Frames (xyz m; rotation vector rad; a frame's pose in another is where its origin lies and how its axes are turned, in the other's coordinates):
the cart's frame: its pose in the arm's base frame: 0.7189 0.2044 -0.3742 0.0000 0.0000 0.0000
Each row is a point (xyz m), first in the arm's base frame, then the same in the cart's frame.
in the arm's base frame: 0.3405 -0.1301 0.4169
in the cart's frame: -0.3784 -0.3345 0.7911
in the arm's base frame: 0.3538 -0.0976 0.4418
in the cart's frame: -0.3651 -0.3020 0.8160
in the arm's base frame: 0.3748 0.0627 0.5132
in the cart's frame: -0.3441 -0.1417 0.8874
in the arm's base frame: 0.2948 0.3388 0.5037
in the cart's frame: -0.4241 0.1344 0.8779
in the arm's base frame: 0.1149 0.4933 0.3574
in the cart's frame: -0.6040 0.2889 0.7316
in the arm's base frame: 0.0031 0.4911 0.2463
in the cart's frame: -0.7158 0.2867 0.6205
